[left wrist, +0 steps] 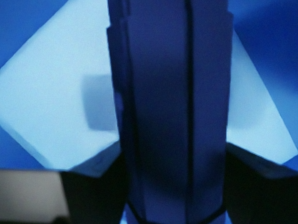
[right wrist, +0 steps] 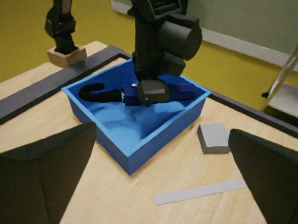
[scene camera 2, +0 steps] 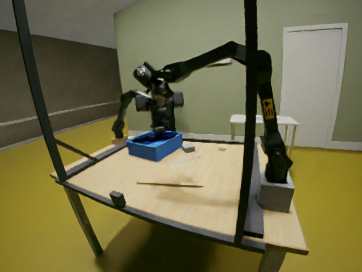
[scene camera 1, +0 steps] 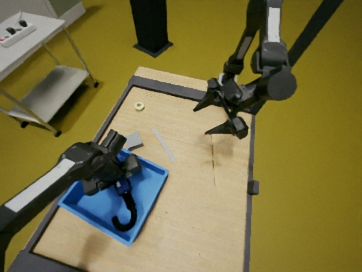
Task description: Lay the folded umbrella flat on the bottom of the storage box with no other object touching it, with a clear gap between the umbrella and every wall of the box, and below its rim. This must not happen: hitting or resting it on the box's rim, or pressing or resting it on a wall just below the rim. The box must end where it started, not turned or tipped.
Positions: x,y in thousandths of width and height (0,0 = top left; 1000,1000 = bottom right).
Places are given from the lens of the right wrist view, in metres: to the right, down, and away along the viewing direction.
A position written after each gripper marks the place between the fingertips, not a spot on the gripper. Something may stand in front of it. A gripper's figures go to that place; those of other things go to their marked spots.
left gripper (right wrist: 495,449): -0.01, -0.03, 0.49
right gripper (right wrist: 549,592): 0.01, 0.01, 0.11
folded umbrella (right wrist: 438,426): -0.04, -0.04, 0.44
